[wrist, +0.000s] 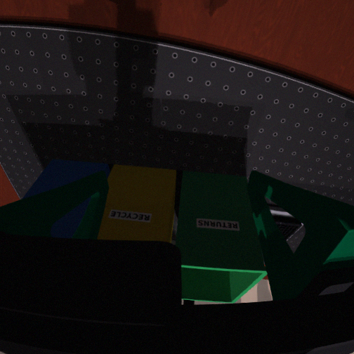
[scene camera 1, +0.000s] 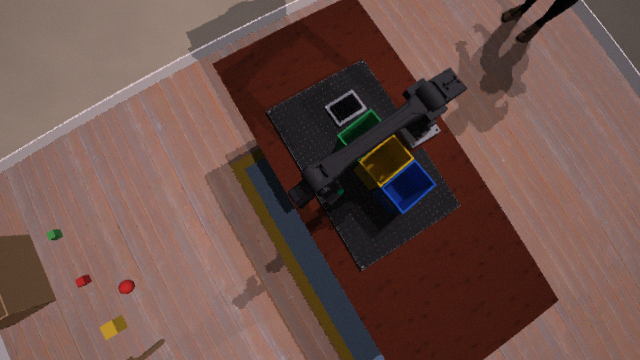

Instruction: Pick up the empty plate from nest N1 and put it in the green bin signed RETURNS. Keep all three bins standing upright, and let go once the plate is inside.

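Places are measured from the arm's base along level axes (x ahead, y left, z up), in centimetres.
Pixels of known places: arm's base, link origin: [scene camera 1: 415,126].
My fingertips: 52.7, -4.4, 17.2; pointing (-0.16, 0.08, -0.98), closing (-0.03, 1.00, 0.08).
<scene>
Ahead of a thing's pixels: the offset from my fingertips to its top centre, as dx, dy, dz. "spot": to the spot under its first point. Level surfaces: height alone.
My gripper [scene camera 1: 332,193] [wrist: 177,178] is open with nothing between its green fingers, high over the mat's edge, in front of the bins. The green bin {-24.7, -5.8, -0.5} [scene camera 1: 358,131] [wrist: 215,197], signed RETURNS, stands upright, partly under the arm in the scene view. A pale rectangular frame {spot: -25.4, -23.7, -17.3} [scene camera 1: 333,116] with a dark middle lies on the mat beyond the green bin. A part of it shows behind the right finger in the wrist view. I cannot tell whether it is nest N1 or holds the plate. The yellow bin {-24.5, +7.4, -0.5} [scene camera 1: 386,161] [wrist: 142,192], signed RECYCLE, and the blue bin {-24.4, +20.6, -0.5} [scene camera 1: 409,187] [wrist: 75,169] stand upright beside the green one.
The perforated dark mat {dz -18.4} [scene camera 1: 295,125] [wrist: 210,80] lies on the red-brown table {dz -19.7} [scene camera 1: 480,260] [wrist: 280,35]. My arm [scene camera 1: 380,132] stretches low across the scene view over the green bin, close to the yellow one. The three bins stand in a tight row.
</scene>
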